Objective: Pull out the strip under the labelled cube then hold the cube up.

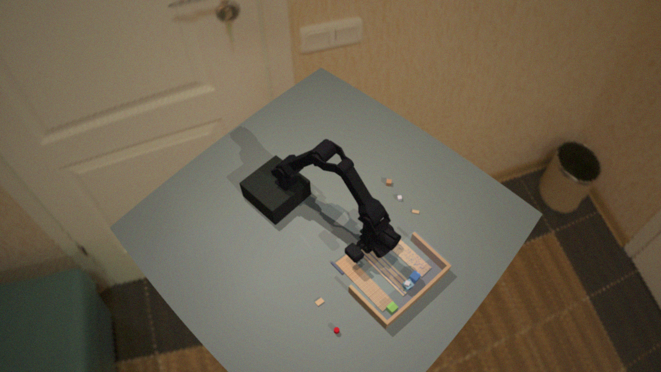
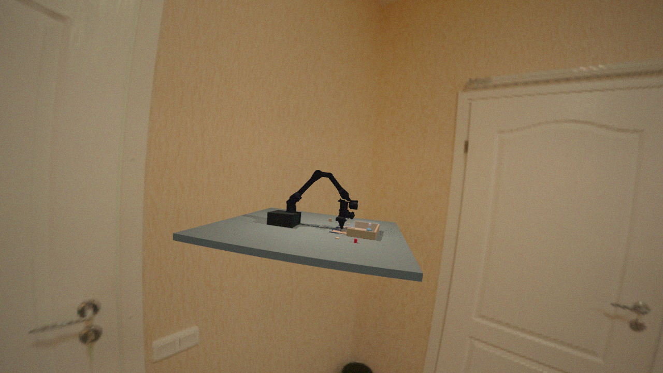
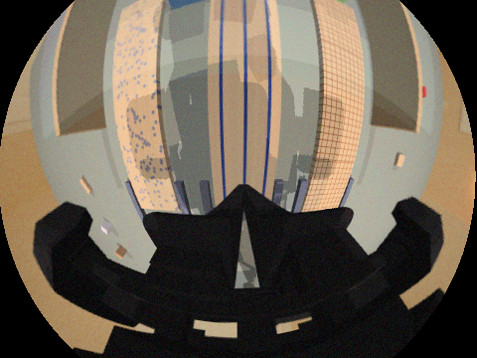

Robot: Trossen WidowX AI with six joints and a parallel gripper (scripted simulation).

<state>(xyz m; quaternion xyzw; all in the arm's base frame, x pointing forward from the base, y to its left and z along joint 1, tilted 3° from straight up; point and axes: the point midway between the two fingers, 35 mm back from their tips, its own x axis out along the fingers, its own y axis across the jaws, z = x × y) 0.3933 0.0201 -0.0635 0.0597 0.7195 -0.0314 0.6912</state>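
Right now my gripper tip is 200 mm short of the light-blue labelled cube, 20 mm to the left of it and 20 mm below it.
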